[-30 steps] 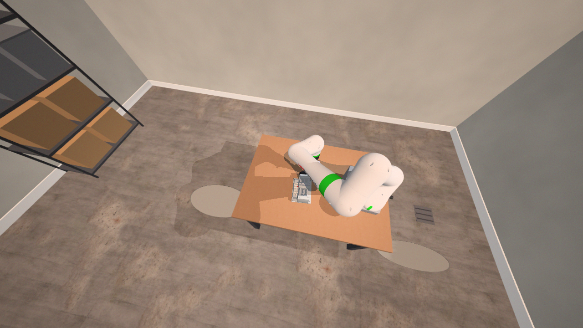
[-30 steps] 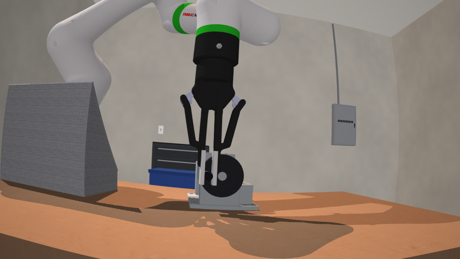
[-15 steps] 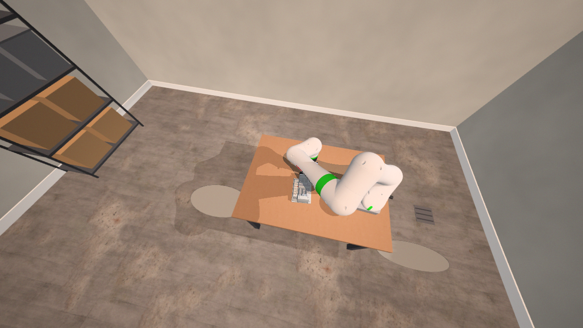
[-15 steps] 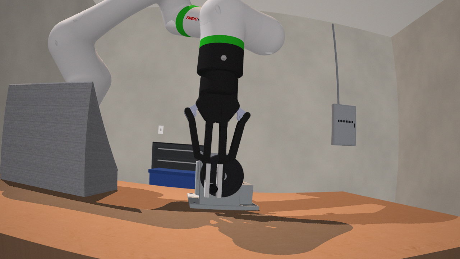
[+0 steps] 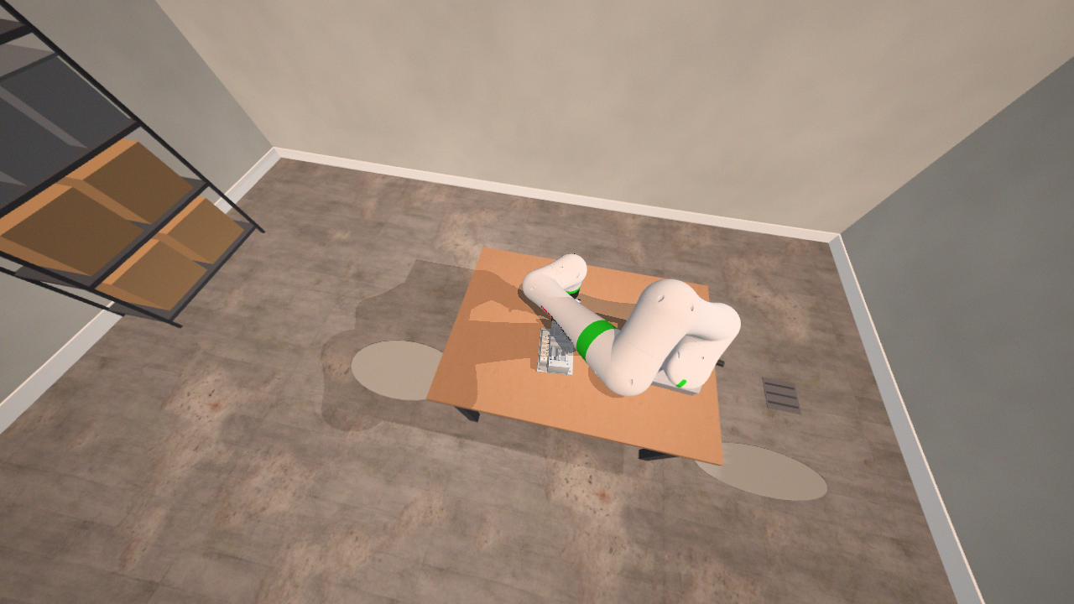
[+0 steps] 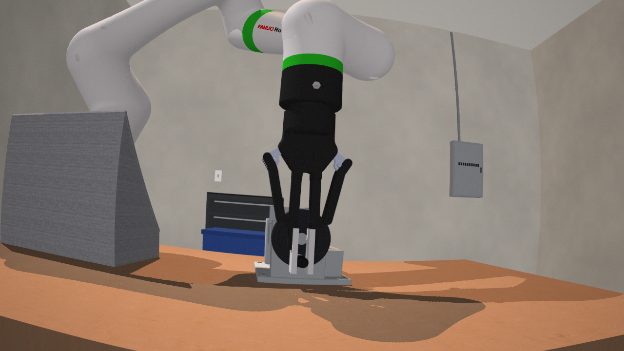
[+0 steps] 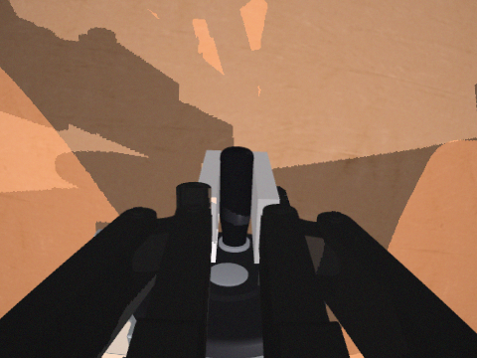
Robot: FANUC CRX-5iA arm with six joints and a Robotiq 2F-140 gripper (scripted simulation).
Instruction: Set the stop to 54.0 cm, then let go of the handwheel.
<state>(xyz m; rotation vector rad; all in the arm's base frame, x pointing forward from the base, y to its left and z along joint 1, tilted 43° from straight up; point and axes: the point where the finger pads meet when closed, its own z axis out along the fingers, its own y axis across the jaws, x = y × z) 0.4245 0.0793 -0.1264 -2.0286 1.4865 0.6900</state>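
Right now my hand is 20 mm to the right of the black handwheel and 10 mm above it. From my hand the other things lie so: sliding stop block: 140 mm to the left, 30 mm above, 20 mm behind; black crank knob: 20 mm below.
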